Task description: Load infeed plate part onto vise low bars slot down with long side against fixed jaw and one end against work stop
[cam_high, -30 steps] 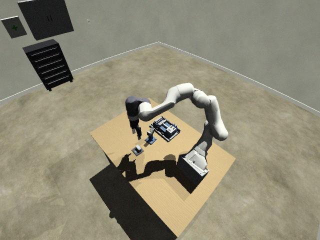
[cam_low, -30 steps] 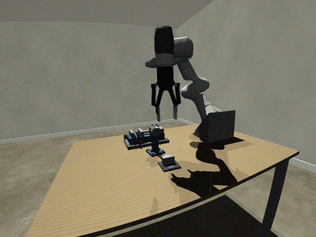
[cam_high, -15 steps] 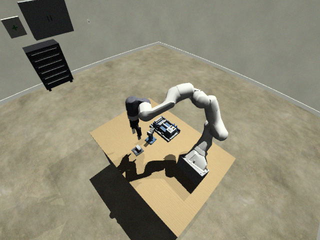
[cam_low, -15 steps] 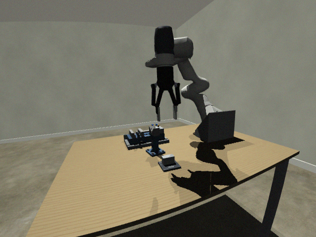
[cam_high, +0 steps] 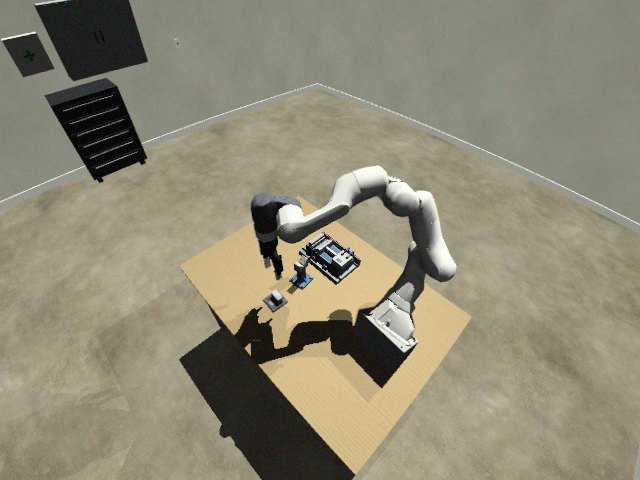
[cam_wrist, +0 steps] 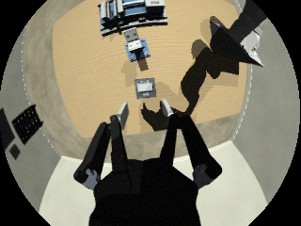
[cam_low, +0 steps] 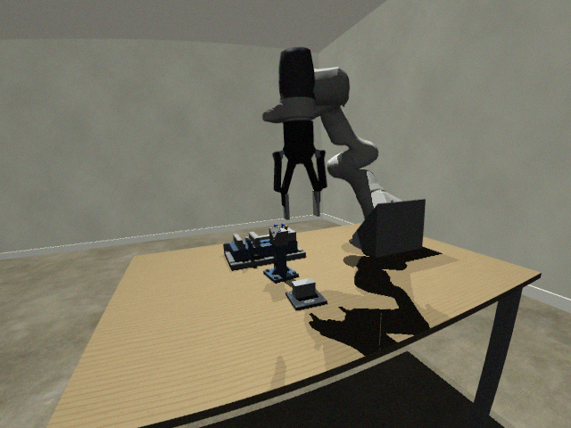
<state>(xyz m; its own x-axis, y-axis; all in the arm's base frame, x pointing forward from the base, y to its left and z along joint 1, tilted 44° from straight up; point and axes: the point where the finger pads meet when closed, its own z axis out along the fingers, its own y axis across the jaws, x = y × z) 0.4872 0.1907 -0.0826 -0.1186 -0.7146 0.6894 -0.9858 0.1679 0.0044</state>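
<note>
My gripper is now 23 cm above the part and 1 cm to the left of it.
</note>
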